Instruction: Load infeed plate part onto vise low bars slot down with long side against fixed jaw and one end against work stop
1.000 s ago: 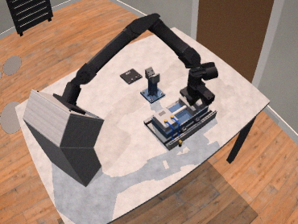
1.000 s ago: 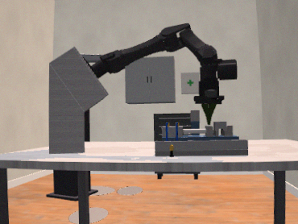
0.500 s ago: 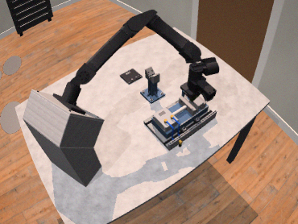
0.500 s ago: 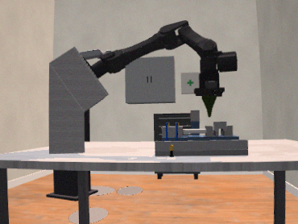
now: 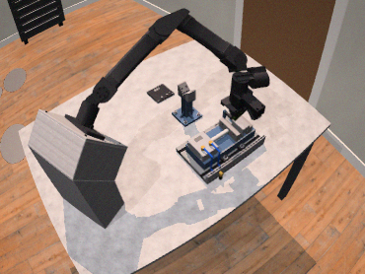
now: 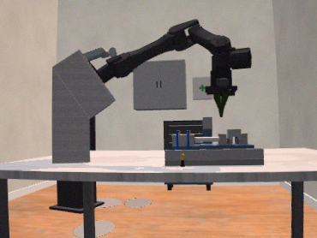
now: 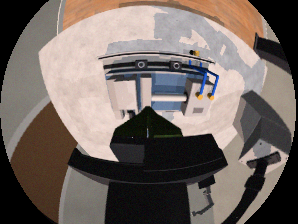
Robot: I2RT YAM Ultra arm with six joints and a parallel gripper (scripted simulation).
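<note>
Right now the grey part is 70 mm below my hand, 40 mm ahead of it and 10 mm to the left of it. From my hand the other things lie so: fixed jaw 80 mm below, 60 mm ahead, 40 mm to the left; moving jaw 80 mm below, 20 mm to the left; air cylinder rod 80 mm below, 50 mm behind, 10 mm to the left.
</note>
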